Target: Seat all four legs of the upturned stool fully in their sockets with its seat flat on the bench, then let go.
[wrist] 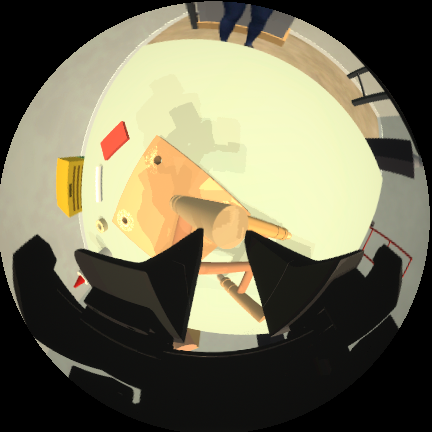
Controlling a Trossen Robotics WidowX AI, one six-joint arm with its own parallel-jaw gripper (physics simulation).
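Places are measured from the arm's base along level axes (x ahead, y left, z up), in centimetres.
Where they show: gripper, fingertip midpoint: (224,234).
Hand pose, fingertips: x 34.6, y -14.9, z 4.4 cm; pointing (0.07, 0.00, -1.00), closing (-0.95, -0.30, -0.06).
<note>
Each offset is from my fingertips to the centre of the thing. "spot": to the spot under its first point. Level surfaces: height alone.
The stool's seat {spot: dx +10.6, dy -1.1, dz -15.8 cm} (172,172) is an orange-tan board lying flat on the bench in the wrist view. Two dark round sockets (157,160) (125,220) show open near its corners, with pale specks around them; the other corners are hidden. My gripper (224,234) is shut on a stool leg {spot: dx +1.8, dy -0.9, dz +0.1 cm} (205,215). That leg's round end faces the camera, and its grooved far end shows against the middle of the seat; whether it touches is unclear. A second leg {dx -12.0, dy +2.9, dz -15.6 cm} (267,227) points right past the seat's edge. A third leg {spot: dx -13.1, dy +18.5, dz -8.3 cm} (242,298) shows below, beside orange rails {spot: dx -4.9, dy +10.1, dz -8.3 cm} (225,267). A fourth leg is not clearly visible.
A red block {dx +33.2, dy -5.3, dz -18.4 cm} (115,140) lies left of the seat on the pale bench {dz -19.0 cm} (300,125). A white rod {dx +36.3, dy +8.2, dz -17.8 cm} (98,183) and a small cream ring {dx +34.2, dy +22.2, dz -17.8 cm} (101,219) lie near the left edge. A yellow cabinet (69,186) stands beyond it, and a red wire frame (391,242) is at right.
</note>
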